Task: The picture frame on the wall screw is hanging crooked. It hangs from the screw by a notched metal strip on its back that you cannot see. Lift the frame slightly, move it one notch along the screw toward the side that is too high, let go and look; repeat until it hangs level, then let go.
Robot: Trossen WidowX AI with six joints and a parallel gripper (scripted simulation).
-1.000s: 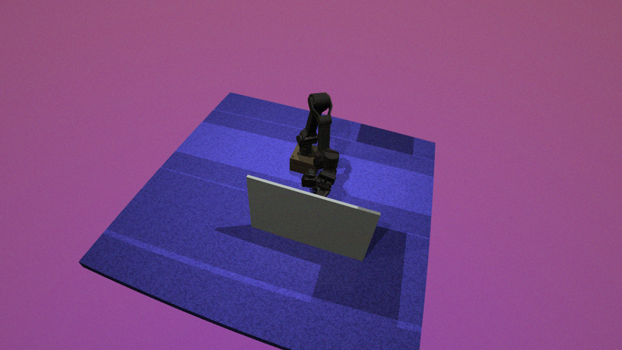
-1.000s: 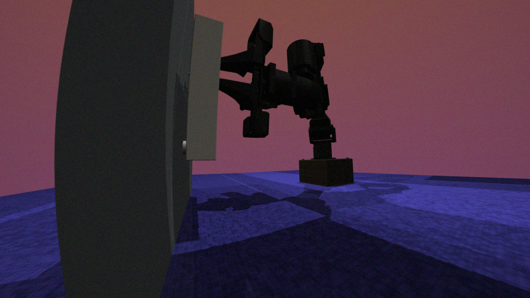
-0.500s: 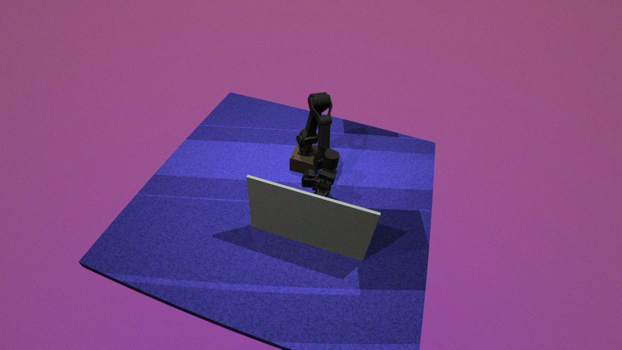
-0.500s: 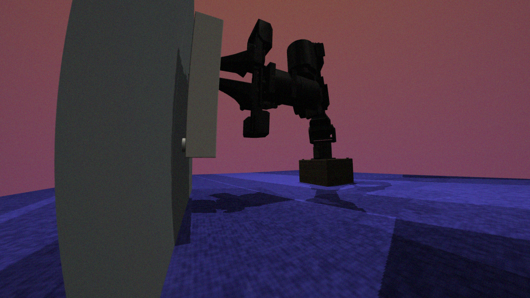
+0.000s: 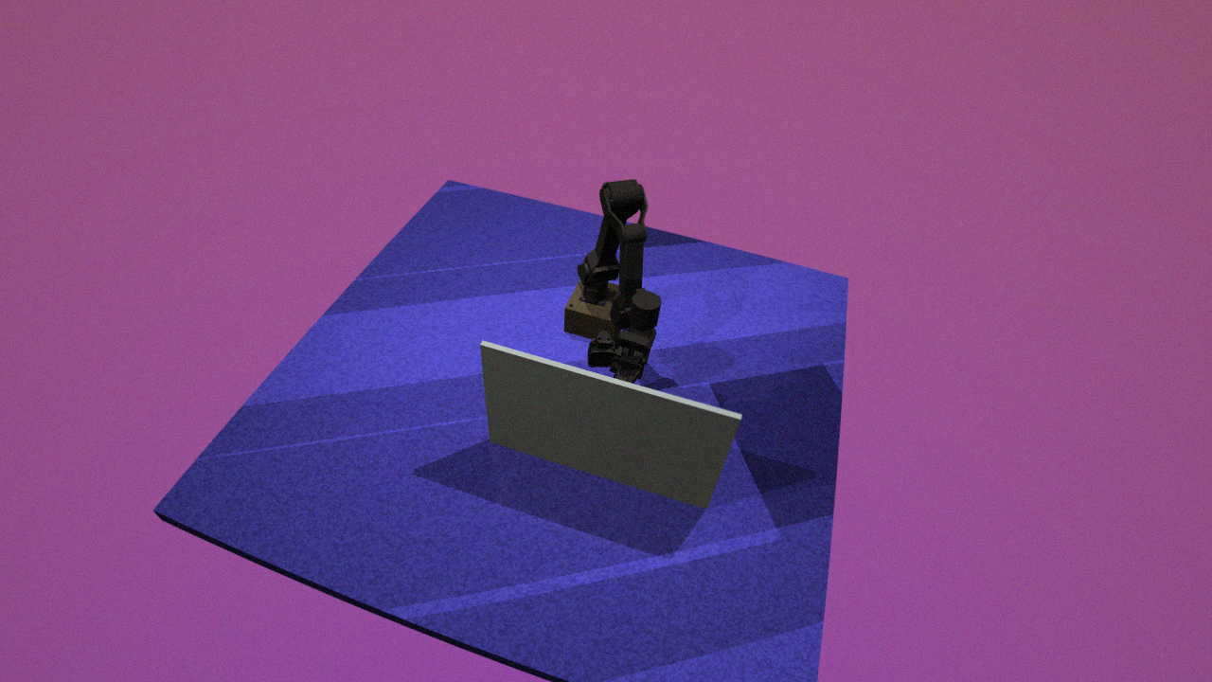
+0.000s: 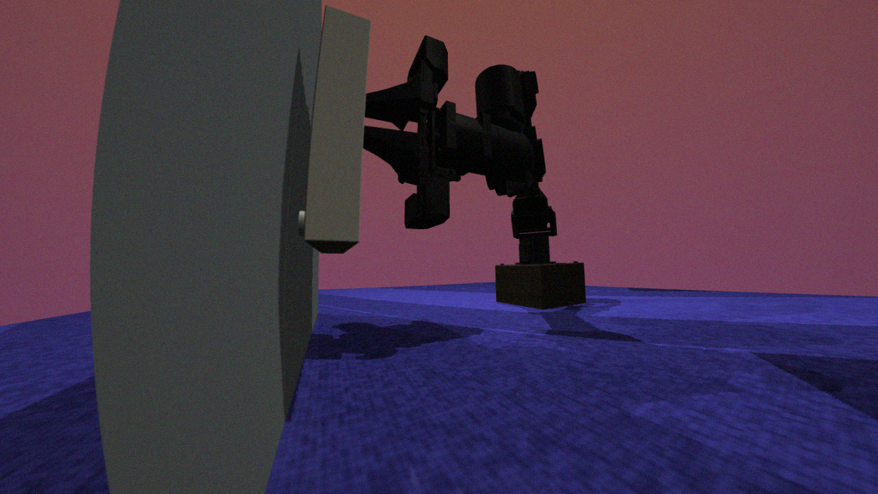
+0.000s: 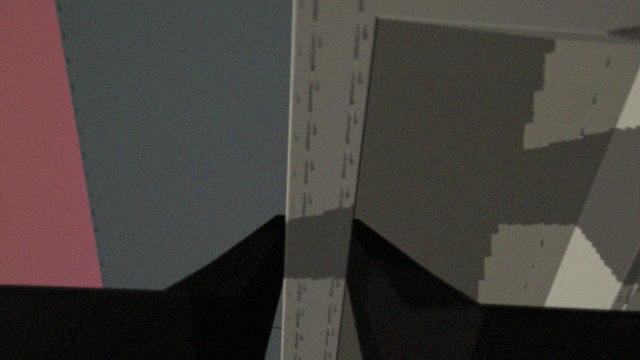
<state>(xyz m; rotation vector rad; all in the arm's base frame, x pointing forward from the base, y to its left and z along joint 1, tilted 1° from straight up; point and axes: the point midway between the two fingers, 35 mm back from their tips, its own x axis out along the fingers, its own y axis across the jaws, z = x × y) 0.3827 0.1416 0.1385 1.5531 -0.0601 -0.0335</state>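
The beige picture frame is 50 mm below my gripper tip and 10 mm ahead of it. The rest, counted from my gripper tip: grey wall panel: 60 mm below, 20 mm ahead, 10 mm to the right.
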